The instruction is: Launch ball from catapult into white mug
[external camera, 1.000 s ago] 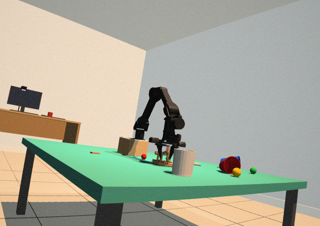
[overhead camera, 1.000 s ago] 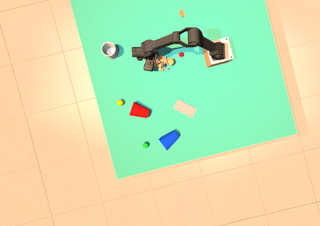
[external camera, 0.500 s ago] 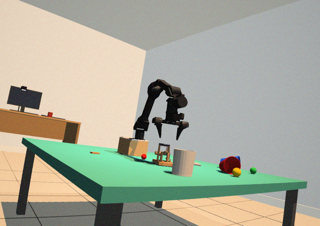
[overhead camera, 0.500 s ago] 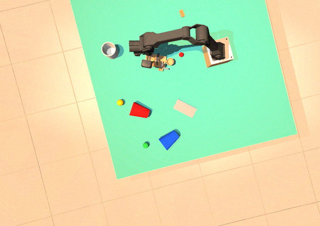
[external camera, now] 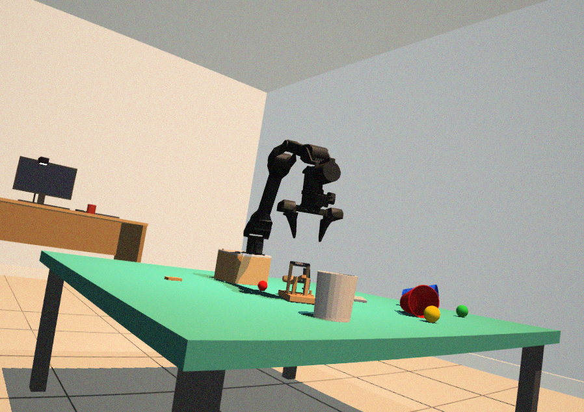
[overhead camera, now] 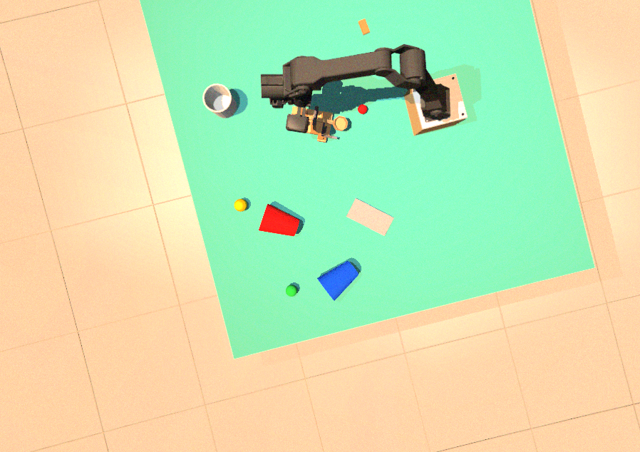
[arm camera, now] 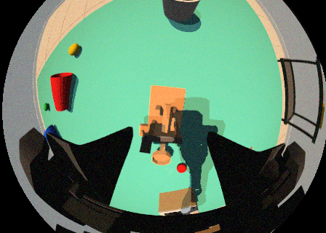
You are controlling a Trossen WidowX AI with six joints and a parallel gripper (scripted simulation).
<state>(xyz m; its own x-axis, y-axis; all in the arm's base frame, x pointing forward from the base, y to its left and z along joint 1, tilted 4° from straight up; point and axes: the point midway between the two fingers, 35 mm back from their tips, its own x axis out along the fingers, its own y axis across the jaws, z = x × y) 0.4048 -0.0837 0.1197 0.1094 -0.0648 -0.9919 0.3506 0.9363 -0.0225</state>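
The red ball is 210 mm behind my gripper tip, 10 mm to the left of it and 160 mm below it. Also, from my gripper tip: wooden catapult: 60 mm behind, 50 mm to the left, 120 mm below; white mug: 250 mm ahead, 100 mm to the right, 150 mm below; yellow ball: 270 mm ahead, 240 mm to the left, 150 mm below.
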